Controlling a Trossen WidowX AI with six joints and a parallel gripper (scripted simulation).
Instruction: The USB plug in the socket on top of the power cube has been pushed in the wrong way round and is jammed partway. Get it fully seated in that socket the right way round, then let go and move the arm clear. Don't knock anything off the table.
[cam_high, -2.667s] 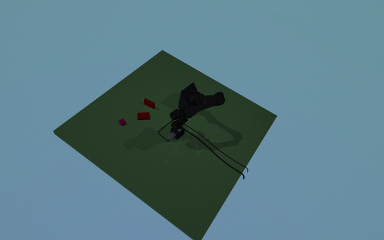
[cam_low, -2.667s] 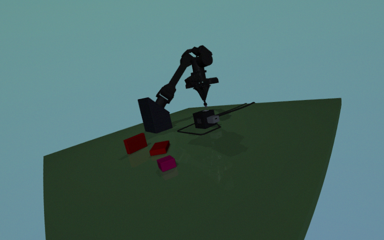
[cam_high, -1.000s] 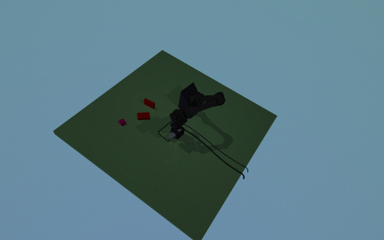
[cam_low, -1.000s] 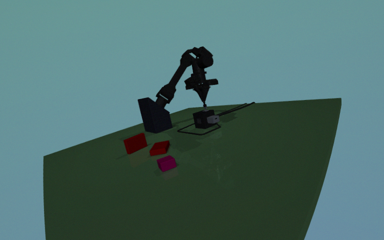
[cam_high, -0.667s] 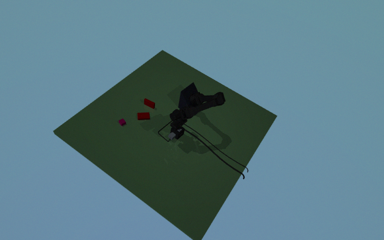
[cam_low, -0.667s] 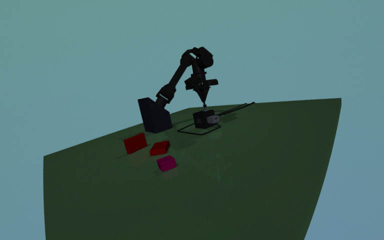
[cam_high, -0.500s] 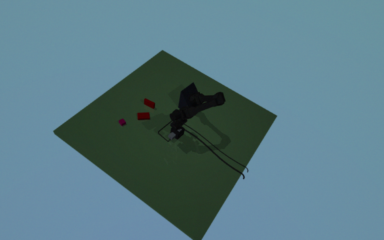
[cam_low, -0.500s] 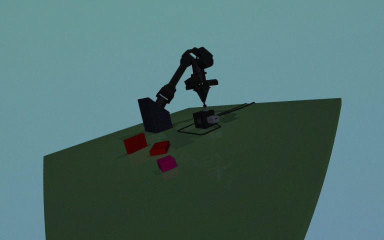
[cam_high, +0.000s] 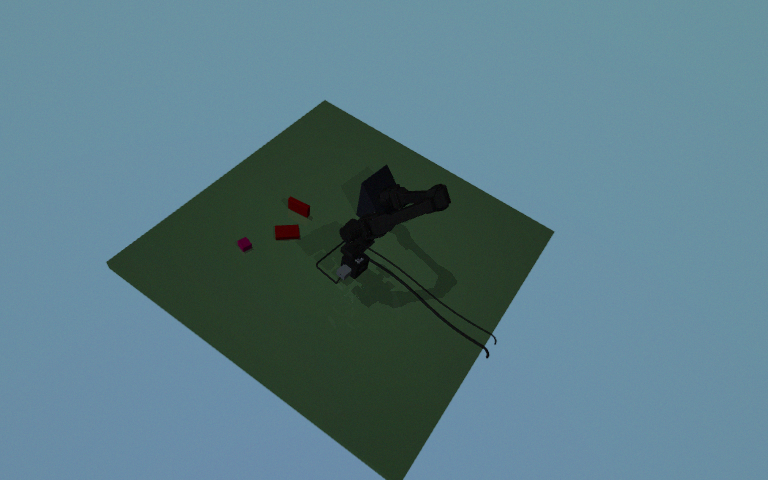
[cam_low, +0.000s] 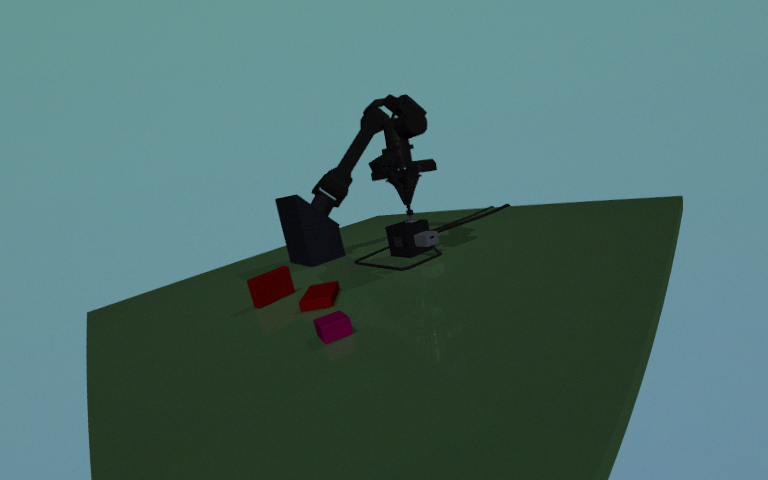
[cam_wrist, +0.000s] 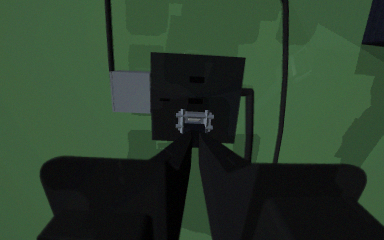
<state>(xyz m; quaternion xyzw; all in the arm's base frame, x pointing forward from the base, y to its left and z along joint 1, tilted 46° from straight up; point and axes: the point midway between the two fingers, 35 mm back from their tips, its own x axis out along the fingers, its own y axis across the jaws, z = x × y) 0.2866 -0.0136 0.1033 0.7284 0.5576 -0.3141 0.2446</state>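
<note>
Now: gripper tip 20 mm above the grey USB plug. Round my gripper tip: magenta block: 160 mm ahead, 420 mm to the right, 110 mm below.
</note>
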